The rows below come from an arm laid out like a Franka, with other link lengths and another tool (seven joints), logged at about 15 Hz.
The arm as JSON. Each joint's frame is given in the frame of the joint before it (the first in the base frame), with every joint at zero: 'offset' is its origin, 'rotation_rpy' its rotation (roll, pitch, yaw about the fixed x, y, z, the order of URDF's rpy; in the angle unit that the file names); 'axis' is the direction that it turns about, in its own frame. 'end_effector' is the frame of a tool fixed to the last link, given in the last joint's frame.
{
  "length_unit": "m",
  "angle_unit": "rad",
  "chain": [
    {
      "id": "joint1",
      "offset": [
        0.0,
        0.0,
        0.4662
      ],
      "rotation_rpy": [
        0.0,
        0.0,
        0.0
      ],
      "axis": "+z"
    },
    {
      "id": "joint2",
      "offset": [
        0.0,
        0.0,
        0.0
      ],
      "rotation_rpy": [
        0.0,
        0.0,
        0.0
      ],
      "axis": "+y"
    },
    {
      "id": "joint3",
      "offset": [
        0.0,
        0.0,
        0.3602
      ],
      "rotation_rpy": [
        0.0,
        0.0,
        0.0
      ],
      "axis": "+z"
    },
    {
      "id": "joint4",
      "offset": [
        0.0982,
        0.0,
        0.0
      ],
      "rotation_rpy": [
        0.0,
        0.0,
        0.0
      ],
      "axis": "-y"
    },
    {
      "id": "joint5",
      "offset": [
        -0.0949,
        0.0,
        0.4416
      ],
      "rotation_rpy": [
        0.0,
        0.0,
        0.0
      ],
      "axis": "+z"
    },
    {
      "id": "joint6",
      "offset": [
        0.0,
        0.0,
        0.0
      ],
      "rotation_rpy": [
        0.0,
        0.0,
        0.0
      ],
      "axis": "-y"
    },
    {
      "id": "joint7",
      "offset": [
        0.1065,
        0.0,
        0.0
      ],
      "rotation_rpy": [
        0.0,
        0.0,
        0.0
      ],
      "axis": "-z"
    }
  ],
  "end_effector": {
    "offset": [
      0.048,
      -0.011,
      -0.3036
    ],
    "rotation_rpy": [
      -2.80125,
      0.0,
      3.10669
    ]
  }
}
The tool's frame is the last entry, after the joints.
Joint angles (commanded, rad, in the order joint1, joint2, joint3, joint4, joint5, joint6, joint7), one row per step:
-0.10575, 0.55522, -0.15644, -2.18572, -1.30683, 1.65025, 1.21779
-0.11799, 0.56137, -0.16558, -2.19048, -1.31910, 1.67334, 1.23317
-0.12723, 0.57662, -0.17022, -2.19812, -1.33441, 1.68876, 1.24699
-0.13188, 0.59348, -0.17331, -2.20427, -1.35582, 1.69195, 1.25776
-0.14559, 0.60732, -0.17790, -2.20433, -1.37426, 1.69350, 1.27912
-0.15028, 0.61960, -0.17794, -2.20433, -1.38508, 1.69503, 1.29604
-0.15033, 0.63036, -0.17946, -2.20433, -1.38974, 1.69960, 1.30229
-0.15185, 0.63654, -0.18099, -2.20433, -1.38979, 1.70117, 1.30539
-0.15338, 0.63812, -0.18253, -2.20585, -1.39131, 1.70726, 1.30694
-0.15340, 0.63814, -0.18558, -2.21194, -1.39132, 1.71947, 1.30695
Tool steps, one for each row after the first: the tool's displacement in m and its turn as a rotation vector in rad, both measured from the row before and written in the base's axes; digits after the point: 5 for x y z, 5 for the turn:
-0.00589, -0.00910, -0.00662, 0.00465, -0.01045, -0.00150
-0.00712, -0.00544, -0.01077, 0.00276, 0.00641, 0.00478
-0.00465, -0.00391, -0.00776, -0.00659, 0.01564, 0.01223
-0.00686, -0.00928, -0.00362, -0.01380, -0.00244, -0.00153
-0.00246, -0.00231, -0.00483, -0.00707, -0.00179, 0.00466
-0.00160, -0.00036, -0.00565, 0.00076, 0.00407, 0.00414
-0.00276, -0.00108, -0.00305, 0.00008, 0.00279, -0.00243
-0.00131, -0.00083, -0.00233, 0.00394, -0.00051, 0.00031
-0.00270, 0.00022, -0.00429, 0.01042, 0.00097, 0.00067

